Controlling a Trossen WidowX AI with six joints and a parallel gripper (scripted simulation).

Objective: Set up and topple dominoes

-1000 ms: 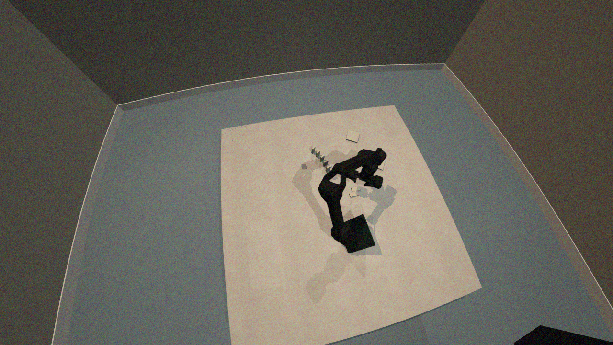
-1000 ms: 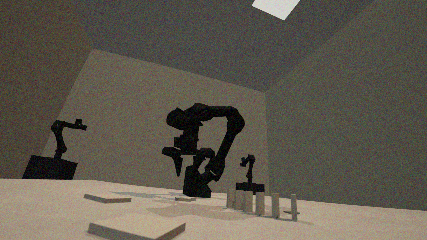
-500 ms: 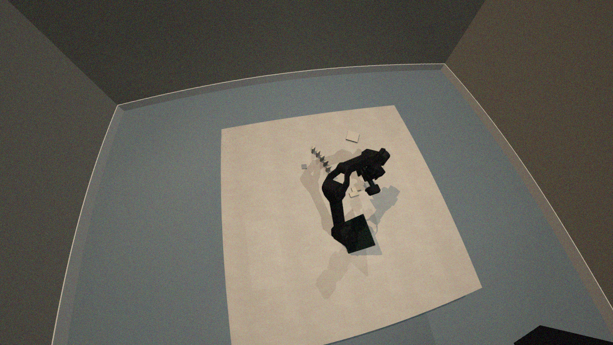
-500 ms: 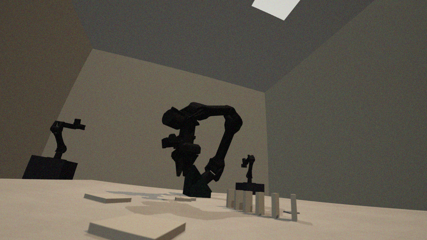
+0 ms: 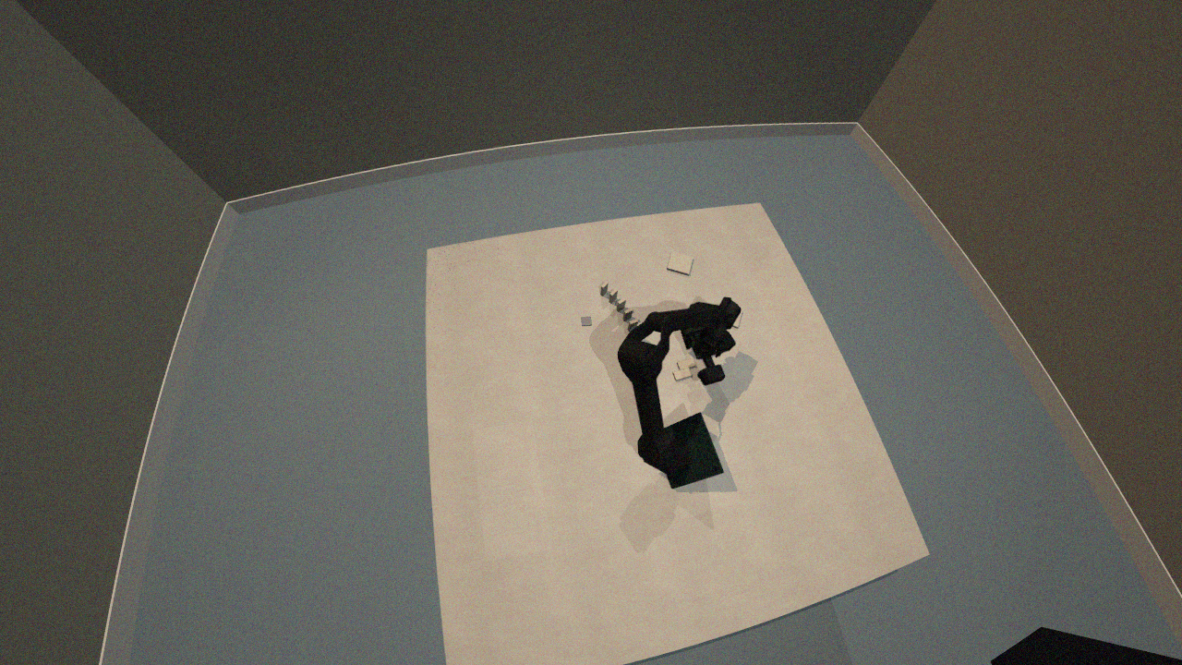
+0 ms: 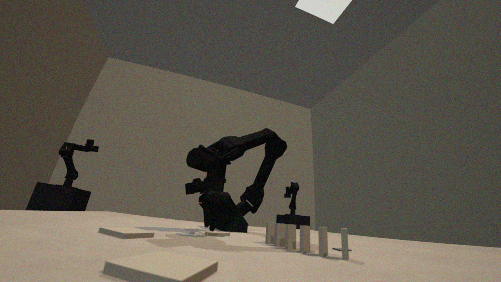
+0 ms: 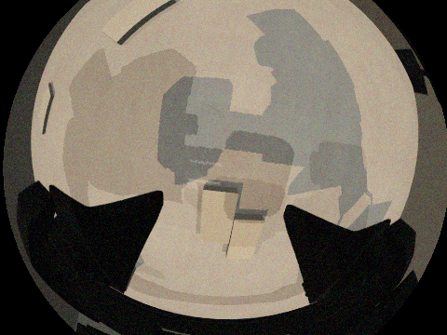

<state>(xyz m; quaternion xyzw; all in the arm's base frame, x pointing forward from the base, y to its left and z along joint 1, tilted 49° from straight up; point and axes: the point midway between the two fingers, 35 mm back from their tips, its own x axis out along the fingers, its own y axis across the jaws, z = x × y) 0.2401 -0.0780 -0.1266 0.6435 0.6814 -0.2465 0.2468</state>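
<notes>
My gripper tip is 130 mm short of the mat, 180 mm to the left of it and 10 mm above it. The rest, counted from my gripper tip: grey square 220 mm ahead, 270 mm to the left, 20 mm below.
</notes>
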